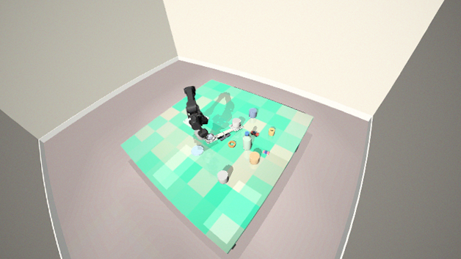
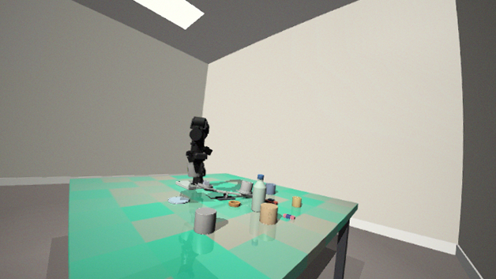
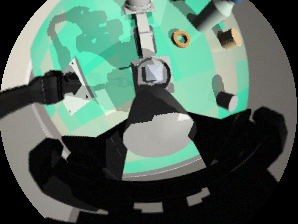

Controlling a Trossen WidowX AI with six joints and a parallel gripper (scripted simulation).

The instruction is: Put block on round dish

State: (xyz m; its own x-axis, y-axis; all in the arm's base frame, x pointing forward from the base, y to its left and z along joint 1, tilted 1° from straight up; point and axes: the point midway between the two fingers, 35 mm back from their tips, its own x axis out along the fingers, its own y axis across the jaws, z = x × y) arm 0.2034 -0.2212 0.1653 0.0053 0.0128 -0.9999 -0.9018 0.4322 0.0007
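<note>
My gripper tip is now 40 mm short of the grey block, 50 mm to the right of it and 60 mm above it. From my gripper tip the other things lie so: blue cup (200 mm ahead, 500 mm to the left, 110 mm below); then bottle (310 mm ahead, 140 mm to the left, 40 mm below); then light blue round dish (30 mm behind, 60 mm to the right, 150 mm below).
</note>
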